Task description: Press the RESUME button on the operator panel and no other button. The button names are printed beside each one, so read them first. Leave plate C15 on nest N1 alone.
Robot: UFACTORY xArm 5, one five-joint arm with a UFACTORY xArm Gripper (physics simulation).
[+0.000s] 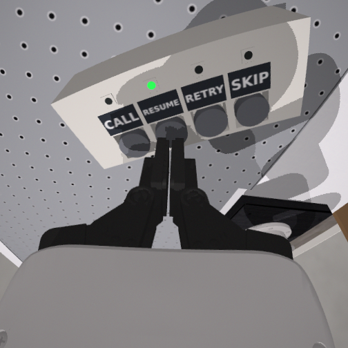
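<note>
The operator panel (295, 85) is a pale box with four dark round buttons in a row, each with a printed label above it. From left to right they are the CALL button (134, 144), the RESUME button (171, 129), the RETRY button (211, 121) and the SKIP button (251, 109). A green lamp (151, 85) is lit above the RESUME label; the lamps above the other labels are dark. My gripper (170, 155) is shut and empty, its fingertips at the lower edge of the RESUME button; whether they touch it I cannot tell. No plate marked C15 or nest marked N1 can be read.
The panel sits on a grey perforated board (55, 135). A black tray-like block (310, 212) with a pale round piece (272, 229) on it is at the lower right, partly behind the gripper. A brown surface (342, 222) shows at the right edge. Shadows fall across the panel and board.
</note>
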